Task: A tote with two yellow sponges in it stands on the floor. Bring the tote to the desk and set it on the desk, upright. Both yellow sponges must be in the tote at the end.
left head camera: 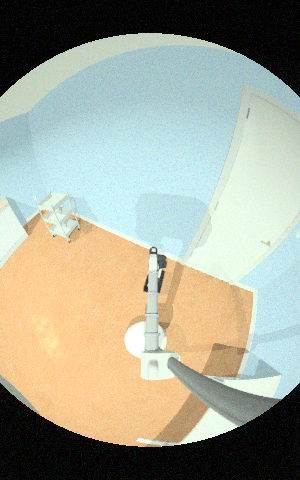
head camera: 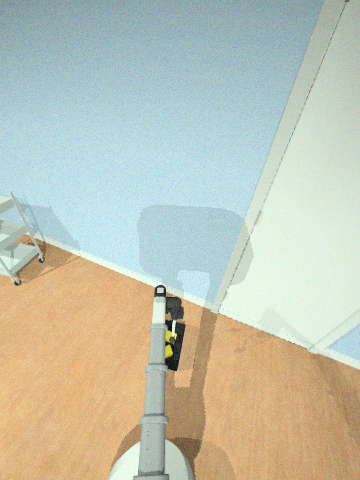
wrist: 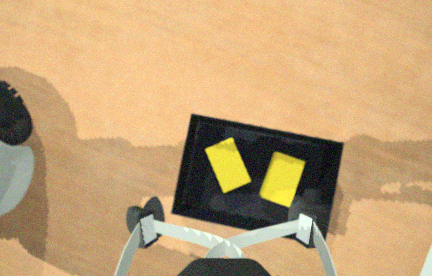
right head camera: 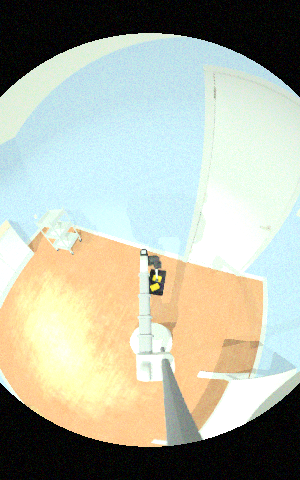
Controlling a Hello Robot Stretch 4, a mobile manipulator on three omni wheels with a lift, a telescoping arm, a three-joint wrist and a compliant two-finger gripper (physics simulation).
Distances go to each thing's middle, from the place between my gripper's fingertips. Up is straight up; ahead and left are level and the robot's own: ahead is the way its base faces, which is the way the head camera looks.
Scene:
I see the black tote (wrist: 198, 195) 5 cm ahead of my hand and 32 cm below it.

